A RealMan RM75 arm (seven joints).
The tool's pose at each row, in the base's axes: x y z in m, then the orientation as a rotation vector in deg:
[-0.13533 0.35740 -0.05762 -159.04 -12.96 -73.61]
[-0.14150 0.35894 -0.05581 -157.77 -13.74 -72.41]
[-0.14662 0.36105 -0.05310 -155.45 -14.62 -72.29]
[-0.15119 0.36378 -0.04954 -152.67 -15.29 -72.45]
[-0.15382 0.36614 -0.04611 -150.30 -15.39 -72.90]
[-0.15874 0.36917 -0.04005 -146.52 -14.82 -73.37]
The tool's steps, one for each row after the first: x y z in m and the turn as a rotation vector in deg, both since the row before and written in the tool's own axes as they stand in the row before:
[-0.00240 -0.00254 -0.00561 1.71 -0.27 0.15]
[-0.00102 -0.00309 -0.00523 2.15 0.70 0.19]
[0.00009 -0.00382 -0.00514 2.36 1.04 0.38]
[0.00123 -0.00320 -0.00354 1.77 1.12 0.54]
[0.00200 -0.00484 -0.00654 2.75 1.73 1.37]

